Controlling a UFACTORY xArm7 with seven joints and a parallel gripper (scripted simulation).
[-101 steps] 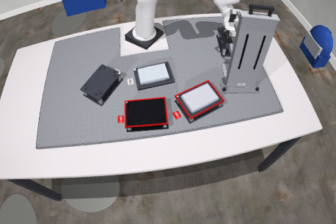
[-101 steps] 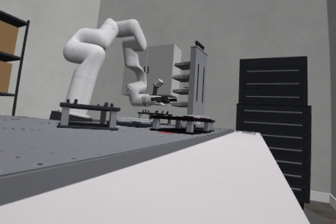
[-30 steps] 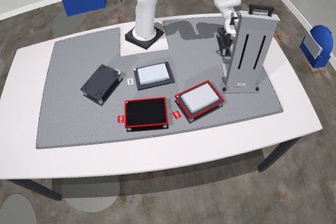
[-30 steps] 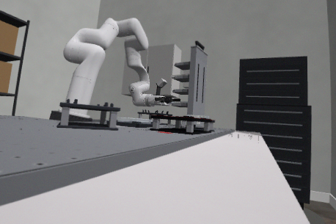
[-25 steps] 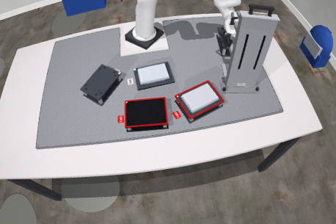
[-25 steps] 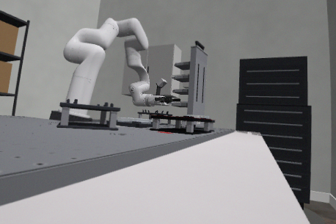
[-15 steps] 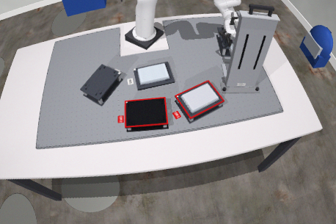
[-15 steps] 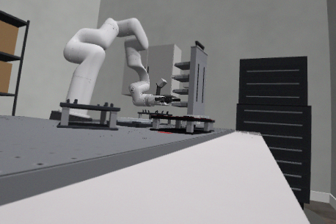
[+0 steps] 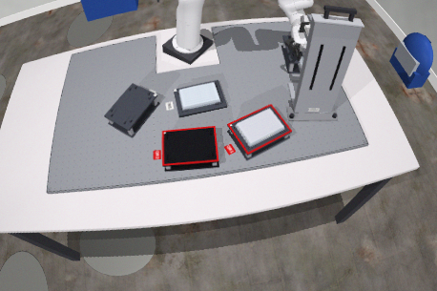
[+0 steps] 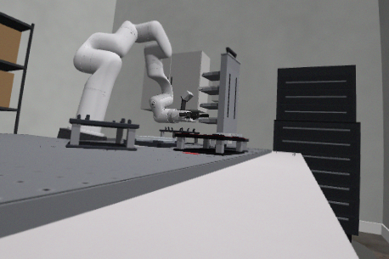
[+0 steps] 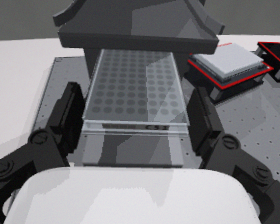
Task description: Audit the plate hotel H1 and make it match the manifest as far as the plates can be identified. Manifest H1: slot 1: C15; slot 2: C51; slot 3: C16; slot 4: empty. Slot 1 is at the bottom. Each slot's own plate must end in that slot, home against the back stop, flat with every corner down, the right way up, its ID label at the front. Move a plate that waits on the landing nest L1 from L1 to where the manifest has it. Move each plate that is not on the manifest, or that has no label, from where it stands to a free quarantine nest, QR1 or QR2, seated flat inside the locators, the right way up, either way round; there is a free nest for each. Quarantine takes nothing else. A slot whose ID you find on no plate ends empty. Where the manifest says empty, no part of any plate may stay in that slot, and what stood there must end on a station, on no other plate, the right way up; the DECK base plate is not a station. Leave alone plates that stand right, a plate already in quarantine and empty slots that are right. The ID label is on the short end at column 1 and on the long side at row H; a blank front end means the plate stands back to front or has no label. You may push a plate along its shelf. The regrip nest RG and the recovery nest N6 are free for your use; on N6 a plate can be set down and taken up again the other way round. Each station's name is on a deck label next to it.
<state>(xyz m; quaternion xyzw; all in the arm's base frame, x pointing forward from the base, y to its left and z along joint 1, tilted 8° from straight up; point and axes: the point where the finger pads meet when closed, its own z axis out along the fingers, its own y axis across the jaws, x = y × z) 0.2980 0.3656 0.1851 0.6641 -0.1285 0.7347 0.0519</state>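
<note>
My hand is 50 mm short of the plate labelled C16, 10 mm to the left of it and 130 mm below it. From my hand the other things lie so: RG label: 220 mm behind, 60 mm to the left, 130 mm below; then H1 label: 30 mm ahead, 90 mm to the left, 130 mm below; then white plate: 170 mm ahead, 250 mm to the right, 90 mm below.
</note>
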